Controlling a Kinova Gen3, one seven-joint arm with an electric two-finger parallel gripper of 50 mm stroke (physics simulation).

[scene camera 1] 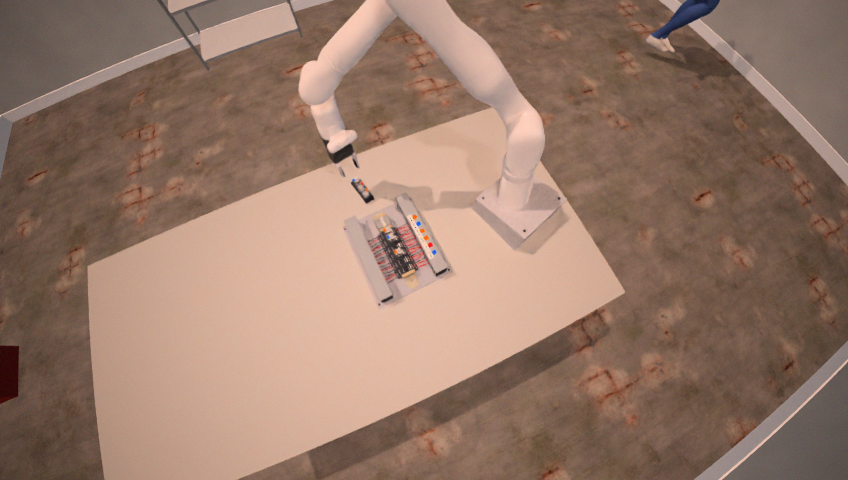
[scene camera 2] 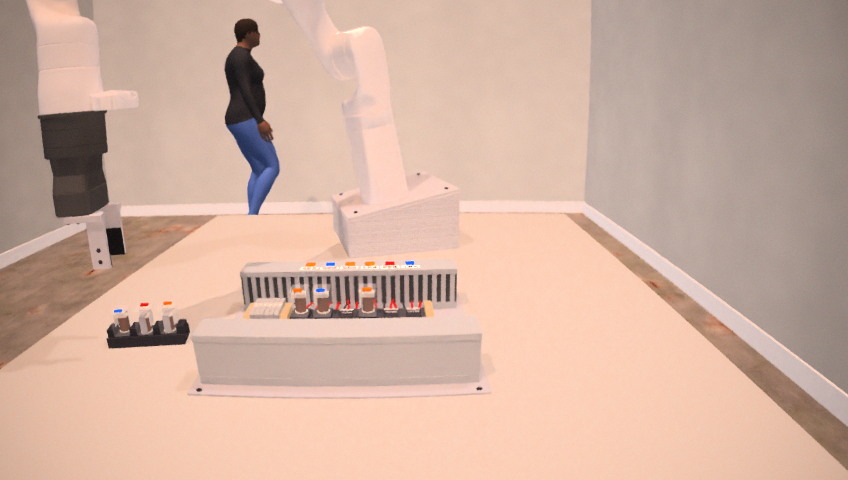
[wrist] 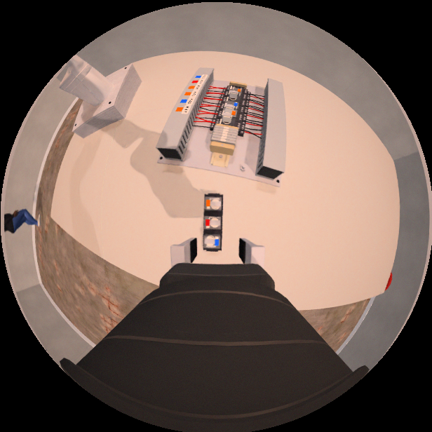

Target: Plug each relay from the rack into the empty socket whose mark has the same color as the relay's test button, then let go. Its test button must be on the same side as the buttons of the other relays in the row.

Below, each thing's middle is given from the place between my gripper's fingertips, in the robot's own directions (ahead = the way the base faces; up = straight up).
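Black rack [scene camera 2: 157,339]: 10 cm below my hand, 2 cm behind, 2 cm to the left.
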